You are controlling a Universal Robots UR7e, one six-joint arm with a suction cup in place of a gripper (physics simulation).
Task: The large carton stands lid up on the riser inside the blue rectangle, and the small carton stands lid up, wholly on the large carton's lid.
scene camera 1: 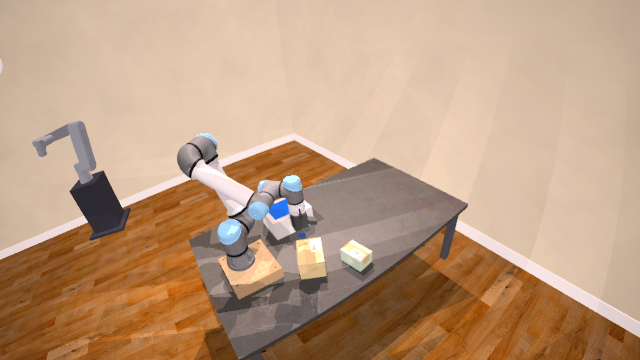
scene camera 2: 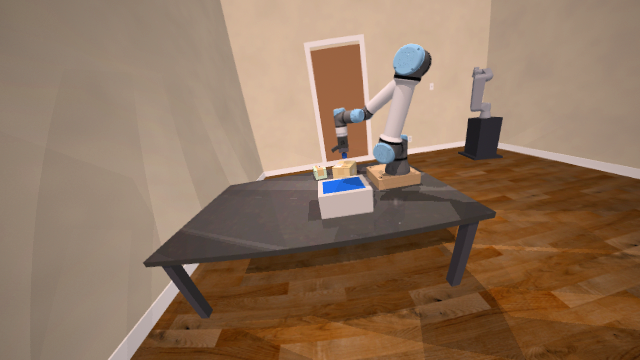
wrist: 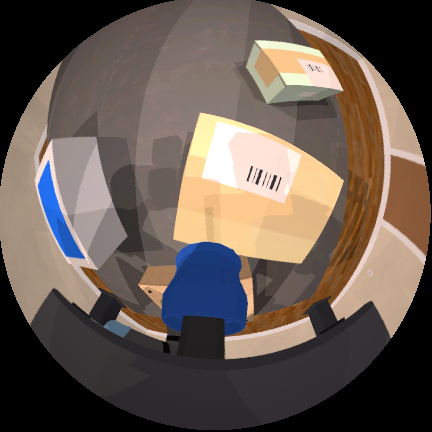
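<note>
The large tan carton (scene camera 1: 311, 261) (scene camera 2: 344, 170) (wrist: 260, 215) rests on the table, with a white barcode label on its upward face. The small pale green and orange carton (scene camera 1: 356, 256) (scene camera 2: 320, 173) (wrist: 290, 65) rests on the table beside it, apart from it. I cannot tell if either upward face is the lid. The white riser (scene camera 1: 281, 230) (scene camera 2: 346, 204) (wrist: 92, 190) bears the blue rectangle (scene camera 1: 279, 209) (scene camera 2: 344, 185) (wrist: 57, 212), with no carton on it. My gripper, a blue suction cup (scene camera 1: 302, 235) (scene camera 2: 344, 155) (wrist: 207, 252), is off and holds nothing. It hangs above the large carton's edge region.
The arm's wooden base block (scene camera 1: 255, 274) (scene camera 2: 395, 180) stands on the dark table (scene camera 1: 380, 200) (scene camera 2: 250, 215), beside the large carton. The arm partly covers the riser in scene camera 1. Another grey arm on a black pedestal (scene camera 1: 99, 205) (scene camera 2: 484, 137) stands away from the table.
</note>
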